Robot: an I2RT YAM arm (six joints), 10 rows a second.
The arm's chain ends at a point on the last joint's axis. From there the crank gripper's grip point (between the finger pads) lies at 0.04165 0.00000 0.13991 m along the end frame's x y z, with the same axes.
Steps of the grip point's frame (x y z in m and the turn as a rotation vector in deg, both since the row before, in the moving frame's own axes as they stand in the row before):
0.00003 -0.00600 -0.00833 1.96 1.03 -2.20
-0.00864 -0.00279 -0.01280 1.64 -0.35 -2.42
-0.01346 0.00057 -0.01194 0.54 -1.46 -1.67
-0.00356 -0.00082 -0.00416 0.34 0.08 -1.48
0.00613 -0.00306 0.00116 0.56 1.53 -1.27
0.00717 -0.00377 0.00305 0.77 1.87 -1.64
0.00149 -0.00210 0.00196 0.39 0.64 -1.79
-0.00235 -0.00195 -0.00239 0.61 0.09 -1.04
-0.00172 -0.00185 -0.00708 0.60 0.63 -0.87
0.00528 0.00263 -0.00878 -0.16 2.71 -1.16
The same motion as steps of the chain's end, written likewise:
-0.00235 0.00042 -0.00745 1.96 1.03 -2.20
-0.00766 0.00296 -0.01297 1.64 -0.35 -2.42
-0.00985 0.00305 -0.01294 0.54 -1.46 -1.67
-0.00373 0.00109 -0.00410 0.34 0.08 -1.48
0.00243 -0.00073 0.00233 0.56 1.53 -1.27
0.00267 -0.00064 0.00450 0.77 1.87 -1.64
-0.00003 0.00018 0.00244 0.39 0.64 -1.79
-0.00255 0.00030 -0.00231 0.61 0.09 -1.04
-0.00324 0.00026 -0.00660 0.60 0.63 -0.87
-0.00128 0.00315 -0.00666 -0.16 2.71 -1.16

